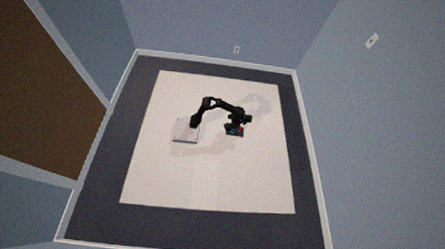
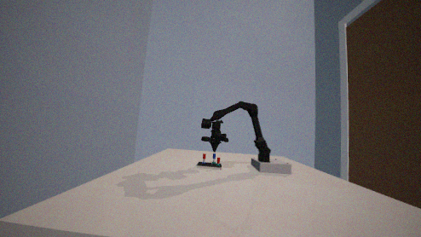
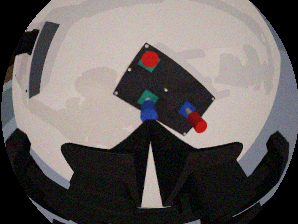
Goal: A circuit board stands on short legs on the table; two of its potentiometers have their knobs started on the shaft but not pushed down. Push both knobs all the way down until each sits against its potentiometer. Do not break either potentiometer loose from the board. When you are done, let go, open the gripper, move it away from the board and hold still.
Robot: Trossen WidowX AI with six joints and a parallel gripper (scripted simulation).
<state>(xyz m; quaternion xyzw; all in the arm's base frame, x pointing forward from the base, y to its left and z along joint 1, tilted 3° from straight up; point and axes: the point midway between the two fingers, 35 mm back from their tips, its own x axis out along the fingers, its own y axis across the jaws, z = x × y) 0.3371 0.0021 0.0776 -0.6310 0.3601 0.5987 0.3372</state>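
Now: the blue knob 3 cm below my gripper tip. Round my gripper tip: red knob (3 cm behind, 5 cm to the left, 5 cm below).
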